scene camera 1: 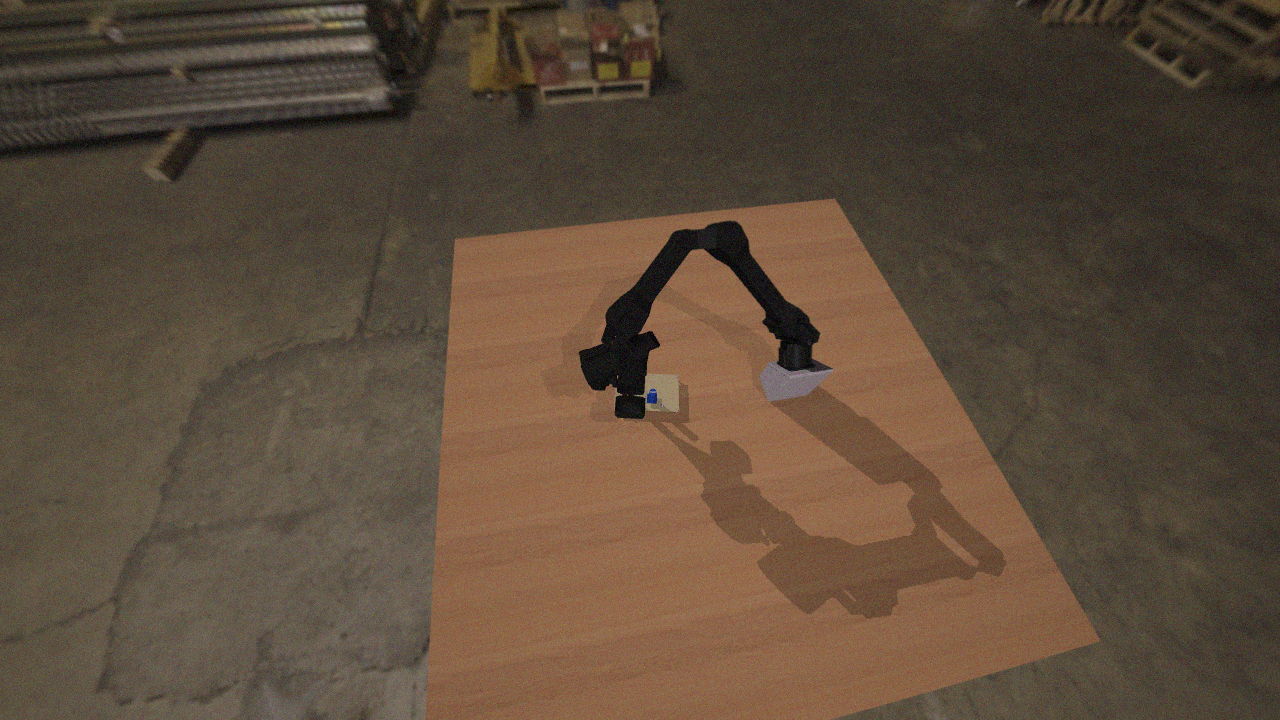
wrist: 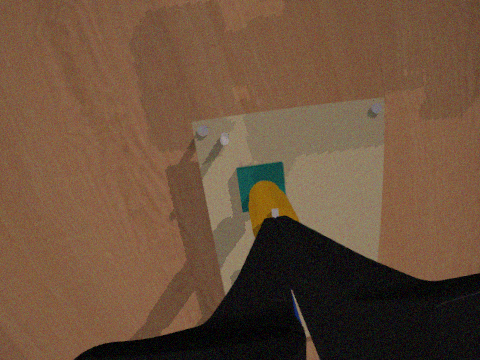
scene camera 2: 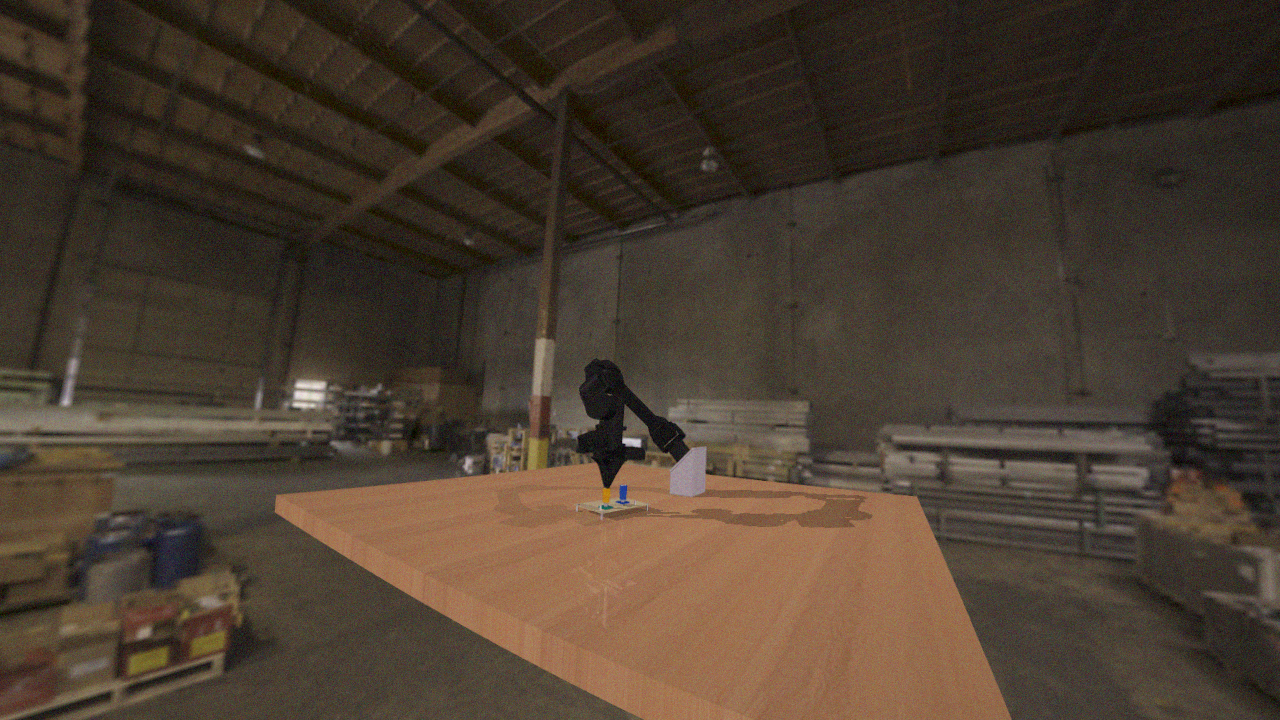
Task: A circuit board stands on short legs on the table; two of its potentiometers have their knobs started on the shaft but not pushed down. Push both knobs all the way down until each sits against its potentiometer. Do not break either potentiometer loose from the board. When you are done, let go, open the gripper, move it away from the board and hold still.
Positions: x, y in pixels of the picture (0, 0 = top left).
Labels:
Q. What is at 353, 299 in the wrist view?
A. My gripper.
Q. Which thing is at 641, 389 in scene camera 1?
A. My gripper.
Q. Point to an orange knob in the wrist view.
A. At 265, 200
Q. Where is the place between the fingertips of my gripper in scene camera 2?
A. At 606, 487

